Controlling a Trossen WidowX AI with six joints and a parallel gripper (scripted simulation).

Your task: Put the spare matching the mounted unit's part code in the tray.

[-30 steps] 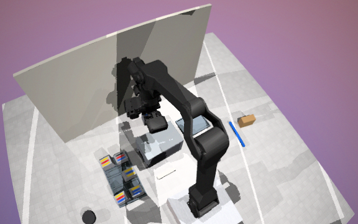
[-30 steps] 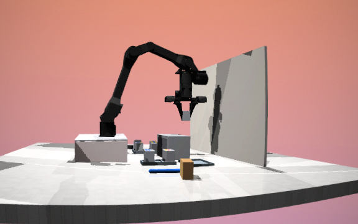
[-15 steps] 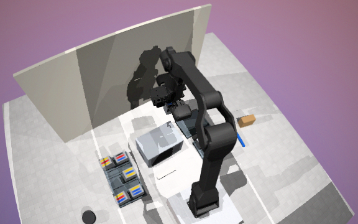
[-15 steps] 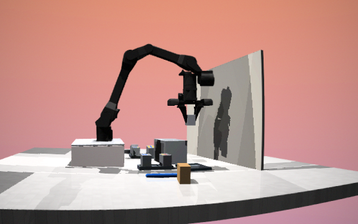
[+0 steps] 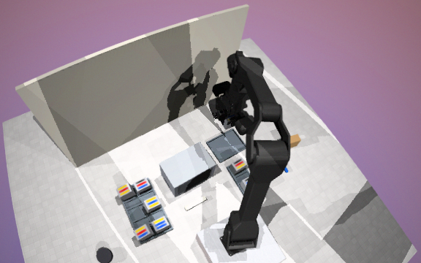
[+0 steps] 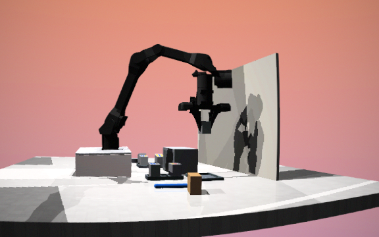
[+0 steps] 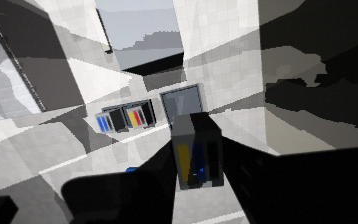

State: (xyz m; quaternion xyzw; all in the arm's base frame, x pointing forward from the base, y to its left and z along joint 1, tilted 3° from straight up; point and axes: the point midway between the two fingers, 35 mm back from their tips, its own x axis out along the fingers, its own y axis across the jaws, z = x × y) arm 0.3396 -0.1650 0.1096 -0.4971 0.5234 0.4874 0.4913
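My gripper tip is 1 cm past the dark flat tray, 2 cm to the left of it and 17 cm above it. From my gripper tip the other things lie so: blue rod: 14 cm behind, 17 cm to the right, 17 cm below; grey wall panel: 19 cm ahead, 20 cm to the left, 5 cm above; grey box: 5 cm behind, 19 cm to the left, 12 cm below.
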